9 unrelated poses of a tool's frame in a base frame.
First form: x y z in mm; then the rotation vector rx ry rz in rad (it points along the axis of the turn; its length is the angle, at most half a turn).
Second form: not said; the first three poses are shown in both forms.
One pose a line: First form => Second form
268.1, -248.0, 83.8, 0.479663, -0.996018, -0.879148 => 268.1, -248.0, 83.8, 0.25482, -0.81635, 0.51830, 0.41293, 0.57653, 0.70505
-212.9, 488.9, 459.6, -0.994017, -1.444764, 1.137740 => -212.9, 488.9, 459.6, -0.15817, 0.96425, 0.21260, 0.01941, 0.21830, -0.97569
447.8, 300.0, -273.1, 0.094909, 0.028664, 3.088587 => 447.8, 300.0, -273.1, -0.99679, 0.05194, 0.06088, -0.05080, -0.99851, 0.02011
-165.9, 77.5, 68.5, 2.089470, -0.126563, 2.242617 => -165.9, 77.5, 68.5, -0.07074, -0.00221, 0.99749, -0.11004, -0.99388, -0.01000
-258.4, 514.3, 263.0, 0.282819, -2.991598, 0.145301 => -258.4, 514.3, 263.0, -0.97355, -0.17972, 0.14105, -0.19255, 0.97776, -0.08315
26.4, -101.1, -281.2, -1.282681, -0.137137, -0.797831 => 26.4, -101.1, -281.2, 0.73053, -0.45291, 0.51109, 0.59757, 0.06173, -0.79944
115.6, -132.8, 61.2, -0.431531, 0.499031, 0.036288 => 115.6, -132.8, 61.2, 0.87931, -0.07011, -0.47105, -0.13752, 0.90959, -0.39208
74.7, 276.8, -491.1, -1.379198, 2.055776, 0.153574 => 74.7, 276.8, -491.1, -0.23599, -0.78659, -0.57061, -0.86263, 0.43992, -0.24967
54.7, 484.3, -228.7, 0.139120, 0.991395, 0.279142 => 54.7, 484.3, -228.7, 0.51566, 0.29451, -0.80458, -0.16856, 0.95559, 0.24175
